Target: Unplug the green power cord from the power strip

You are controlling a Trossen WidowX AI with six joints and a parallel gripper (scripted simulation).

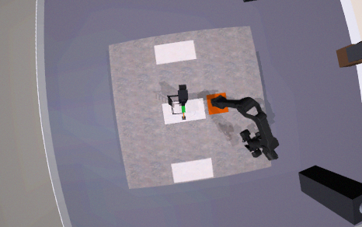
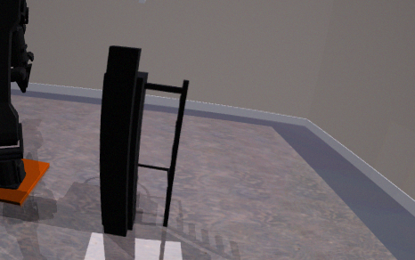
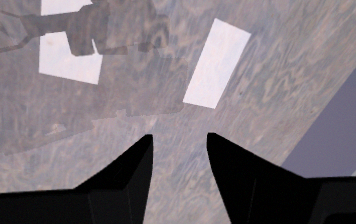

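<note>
Right now my gripper tip is 360 mm short of the green plug and 390 mm to the left of it. The rest, counted from my gripper tip: grey block 380 mm ahead, 300 mm to the right, 110 mm below.
</note>
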